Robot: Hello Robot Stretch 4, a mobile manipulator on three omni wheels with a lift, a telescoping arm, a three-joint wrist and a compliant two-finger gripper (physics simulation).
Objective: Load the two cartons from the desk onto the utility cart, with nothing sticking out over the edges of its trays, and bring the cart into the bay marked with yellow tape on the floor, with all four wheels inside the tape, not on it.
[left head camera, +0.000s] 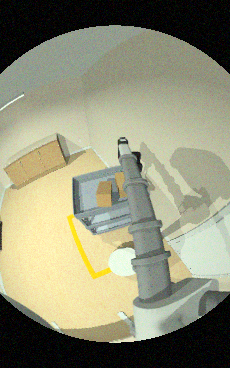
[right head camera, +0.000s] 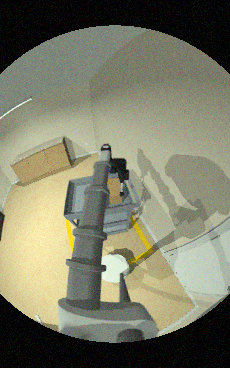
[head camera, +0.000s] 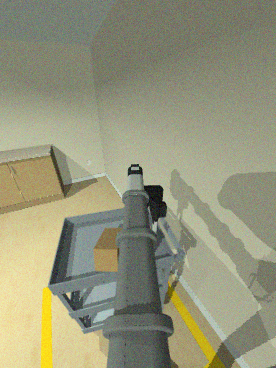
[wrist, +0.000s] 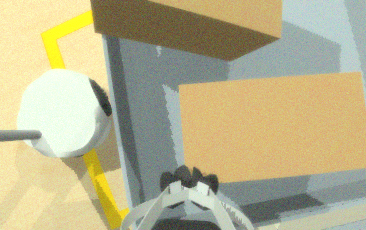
I see a wooden cabinet and a yellow tape bay.
